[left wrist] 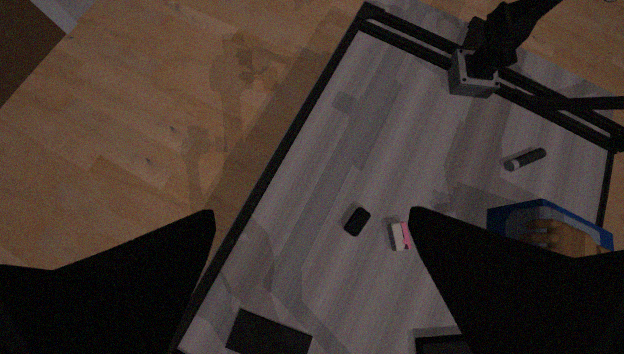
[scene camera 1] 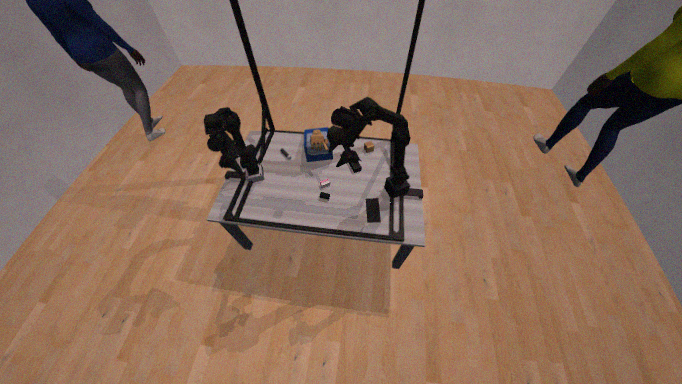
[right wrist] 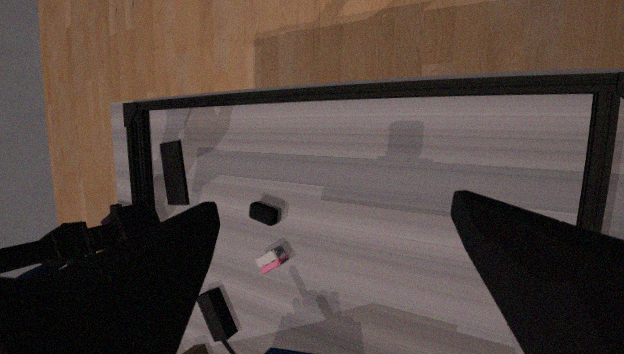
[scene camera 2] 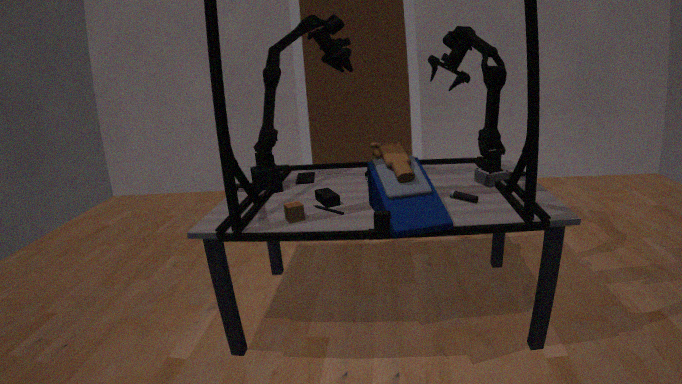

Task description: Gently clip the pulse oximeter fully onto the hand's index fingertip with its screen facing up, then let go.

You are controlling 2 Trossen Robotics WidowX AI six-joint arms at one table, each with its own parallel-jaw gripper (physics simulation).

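Places are measured from the left arm's base along level axes (x down, y ahead, z right), in centimetres.
Pixels of known places: left gripper, fingertip midpoint: (left wrist: pixel 313 218) (scene camera 1: pixel 333 159) (scene camera 2: pixel 347 71); right gripper, fingertip midpoint: (scene camera 1: pixel 249 171) (right wrist: pixel 335 208) (scene camera 2: pixel 439 86); left arm's base at its link origin: (scene camera 1: pixel 398 181) (right wrist: pixel 114 233) (scene camera 2: pixel 265 167); right arm's base at its link origin: (left wrist: pixel 478 67) (scene camera 1: pixel 253 170) (scene camera 2: pixel 492 170).
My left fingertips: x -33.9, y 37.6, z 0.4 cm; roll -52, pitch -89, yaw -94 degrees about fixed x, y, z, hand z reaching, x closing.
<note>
Ahead of a thing's pixels: the offset from my left fingertips to its top centre.
The pulse oximeter @[dx +40.2, dy -0.5, dz +19.5 cm] (scene camera 1: pixel 325 183) (left wrist: pixel 400 236) (right wrist: pixel 273 258), a small white and pink block, lies on the table apart from the hand. The tan hand (scene camera 1: pixel 317 140) (scene camera 2: pixel 398 161) (left wrist: pixel 562 237) rests on a grey pad on a sloped blue stand (scene camera 1: pixel 320 158) (scene camera 2: pixel 415 217); its fingers are too small to tell apart clearly. My left gripper (scene camera 2: pixel 347 70) (left wrist: pixel 313 218) is open and empty, high above the table. My right gripper (scene camera 2: pixel 441 85) (right wrist: pixel 335 208) is open and empty, also high up. In the left wrist view one finger hides part of the stand.
A small black block @[dx +40.1, dy +2.7, dz +10.8 cm] (scene camera 1: pixel 324 196) (left wrist: pixel 357 221) (right wrist: pixel 265 213) lies near the oximeter. A dark flat pad @[dx +42.5, dy -19.5, dz -7.3 cm] (scene camera 1: pixel 373 210) (right wrist: pixel 174 172), a black box @[dx +39.8, dy -22.8, dz +26.7 cm] (scene camera 2: pixel 327 196) (right wrist: pixel 218 313), a thin pen @[dx +42.4, dy -25.9, dz +34.7 cm] (scene camera 2: pixel 329 209), a wooden cube @[dx +38.3, dy -37.5, dz +36.2 cm] (scene camera 1: pixel 369 147) (scene camera 2: pixel 294 212) and a dark cylinder @[dx +40.6, dy +15.8, dz +52.4 cm] (scene camera 1: pixel 285 153) (scene camera 2: pixel 465 197) lie around.
</note>
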